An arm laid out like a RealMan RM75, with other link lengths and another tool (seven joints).
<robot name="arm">
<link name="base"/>
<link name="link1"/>
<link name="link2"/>
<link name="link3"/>
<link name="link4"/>
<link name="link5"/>
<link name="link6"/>
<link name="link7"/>
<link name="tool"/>
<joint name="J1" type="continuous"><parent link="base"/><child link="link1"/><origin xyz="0.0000 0.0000 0.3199"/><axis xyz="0 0 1"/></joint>
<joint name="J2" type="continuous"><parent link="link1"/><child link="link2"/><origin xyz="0.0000 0.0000 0.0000"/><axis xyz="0 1 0"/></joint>
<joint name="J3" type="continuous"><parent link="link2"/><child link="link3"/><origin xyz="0.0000 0.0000 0.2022"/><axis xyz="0 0 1"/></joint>
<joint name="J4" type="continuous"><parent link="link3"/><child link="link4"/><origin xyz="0.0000 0.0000 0.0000"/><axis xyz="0 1 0"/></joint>
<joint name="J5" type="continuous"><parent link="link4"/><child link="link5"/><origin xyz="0.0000 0.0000 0.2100"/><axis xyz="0 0 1"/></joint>
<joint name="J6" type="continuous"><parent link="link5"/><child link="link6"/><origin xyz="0.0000 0.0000 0.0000"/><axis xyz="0 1 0"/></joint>
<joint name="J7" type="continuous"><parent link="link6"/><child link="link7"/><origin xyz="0.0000 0.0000 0.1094"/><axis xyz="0 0 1"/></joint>
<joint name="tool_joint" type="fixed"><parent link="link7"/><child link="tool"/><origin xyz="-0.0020 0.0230 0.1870" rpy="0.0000 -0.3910 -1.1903"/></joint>
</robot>
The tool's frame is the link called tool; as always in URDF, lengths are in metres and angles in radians. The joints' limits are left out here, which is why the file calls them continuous.
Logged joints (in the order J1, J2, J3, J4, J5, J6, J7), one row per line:
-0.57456 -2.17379 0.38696 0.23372 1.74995 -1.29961 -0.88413
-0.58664 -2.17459 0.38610 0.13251 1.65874 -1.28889 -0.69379
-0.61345 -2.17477 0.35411 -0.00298 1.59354 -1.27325 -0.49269
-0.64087 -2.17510 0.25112 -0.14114 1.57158 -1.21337 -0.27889
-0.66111 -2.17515 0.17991 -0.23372 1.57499 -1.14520 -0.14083
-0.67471 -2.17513 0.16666 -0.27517 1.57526 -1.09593 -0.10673
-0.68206 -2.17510 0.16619 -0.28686 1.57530 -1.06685 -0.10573
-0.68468 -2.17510 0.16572 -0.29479 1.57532 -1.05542 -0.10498
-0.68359 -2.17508 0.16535 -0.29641 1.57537 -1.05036 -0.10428
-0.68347 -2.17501 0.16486 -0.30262 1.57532 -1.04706 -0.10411
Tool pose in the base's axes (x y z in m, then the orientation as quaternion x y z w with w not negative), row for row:
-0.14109 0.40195 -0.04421 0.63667 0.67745 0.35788 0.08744
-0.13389 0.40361 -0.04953 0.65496 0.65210 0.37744 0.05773
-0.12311 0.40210 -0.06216 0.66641 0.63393 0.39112 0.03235
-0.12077 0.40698 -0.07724 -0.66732 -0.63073 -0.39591 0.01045
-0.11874 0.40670 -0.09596 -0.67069 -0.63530 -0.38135 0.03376
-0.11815 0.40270 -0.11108 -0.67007 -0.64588 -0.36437 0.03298
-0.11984 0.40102 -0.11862 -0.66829 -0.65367 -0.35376 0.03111
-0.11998 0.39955 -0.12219 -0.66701 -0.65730 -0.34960 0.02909
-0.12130 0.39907 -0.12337 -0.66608 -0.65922 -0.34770 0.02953
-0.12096 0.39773 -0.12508 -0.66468 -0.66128 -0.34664 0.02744
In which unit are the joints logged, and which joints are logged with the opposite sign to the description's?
The joints are logged in radians. Opposite sign: J6.
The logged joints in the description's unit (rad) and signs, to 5 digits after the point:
-0.57456 -2.17379 0.38696 0.23372 1.74995 1.29961 -0.88413
-0.58664 -2.17459 0.38610 0.13251 1.65874 1.28889 -0.69379
-0.61345 -2.17477 0.35411 -0.00298 1.59354 1.27325 -0.49269
-0.64087 -2.17510 0.25112 -0.14114 1.57158 1.21337 -0.27889
-0.66111 -2.17515 0.17991 -0.23372 1.57499 1.14520 -0.14083
-0.67471 -2.17513 0.16666 -0.27517 1.57526 1.09593 -0.10673
-0.68206 -2.17510 0.16619 -0.28686 1.57530 1.06685 -0.10573
-0.68468 -2.17510 0.16572 -0.29479 1.57532 1.05542 -0.10498
-0.68359 -2.17508 0.16535 -0.29641 1.57537 1.05036 -0.10428
-0.68347 -2.17501 0.16486 -0.30262 1.57532 1.04706 -0.10411

